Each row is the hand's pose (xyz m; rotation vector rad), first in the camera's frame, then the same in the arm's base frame.
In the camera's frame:
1: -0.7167 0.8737 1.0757 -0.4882 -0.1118 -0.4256
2: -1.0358 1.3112 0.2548 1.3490 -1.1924 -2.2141
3: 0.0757 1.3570 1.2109 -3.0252 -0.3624 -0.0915
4: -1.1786 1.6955 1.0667 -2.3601 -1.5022 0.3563
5: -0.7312 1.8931 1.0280 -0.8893 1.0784 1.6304
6: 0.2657 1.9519 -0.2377 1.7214 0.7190 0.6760
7: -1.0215 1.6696 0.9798 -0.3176 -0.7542 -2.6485
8: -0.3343 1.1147 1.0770 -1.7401 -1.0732 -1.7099
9: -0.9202 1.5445 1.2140 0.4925 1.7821 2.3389
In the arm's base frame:
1: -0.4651 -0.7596 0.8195 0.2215 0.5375 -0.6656
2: -0.7145 0.1881 0.7371 -0.7273 0.3474 2.8137
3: 0.4690 -0.6744 0.8223 -2.1882 0.2153 0.2815
4: -0.4899 -0.1602 1.5468 -1.7077 -0.7899 0.0919
5: -0.0213 -0.0729 1.4304 0.1668 0.6645 1.7463
6: 0.5982 0.7713 0.2045 2.7075 0.3899 0.3751
7: -0.3845 -0.1347 1.4014 -0.7645 0.5502 -2.7933
8: -0.0243 -0.6652 0.7862 -1.6451 0.1336 -1.5486
9: -0.3046 -0.4068 1.4198 1.3389 0.6444 2.7127

